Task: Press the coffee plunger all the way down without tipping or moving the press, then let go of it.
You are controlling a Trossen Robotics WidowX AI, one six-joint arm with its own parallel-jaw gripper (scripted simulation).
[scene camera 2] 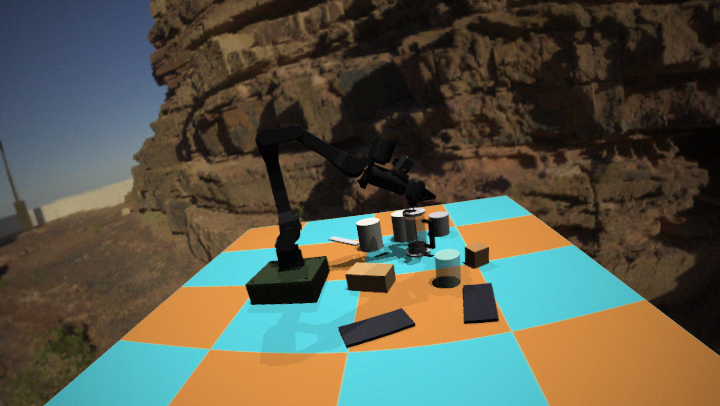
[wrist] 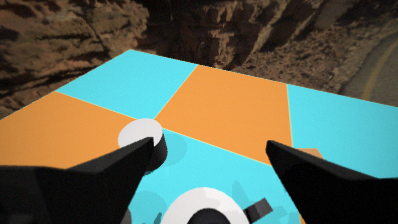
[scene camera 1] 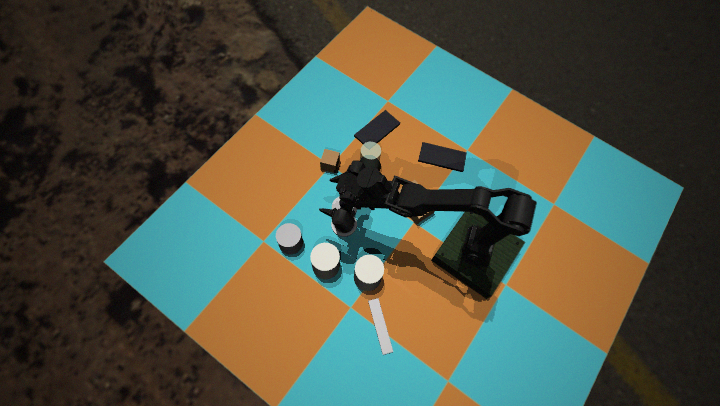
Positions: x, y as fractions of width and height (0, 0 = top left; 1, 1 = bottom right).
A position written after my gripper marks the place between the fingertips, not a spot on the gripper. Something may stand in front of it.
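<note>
There is a cardboard box (scene camera 2: 0.51, 0.68) here, though in the wrist view the box is out of frame. I also see a coffee press (scene camera 2: 0.58, 0.54). My gripper (scene camera 1: 0.45, 0.48), which the wrist view shows as well (wrist: 0.53, 0.64), is open and holds nothing.
</note>
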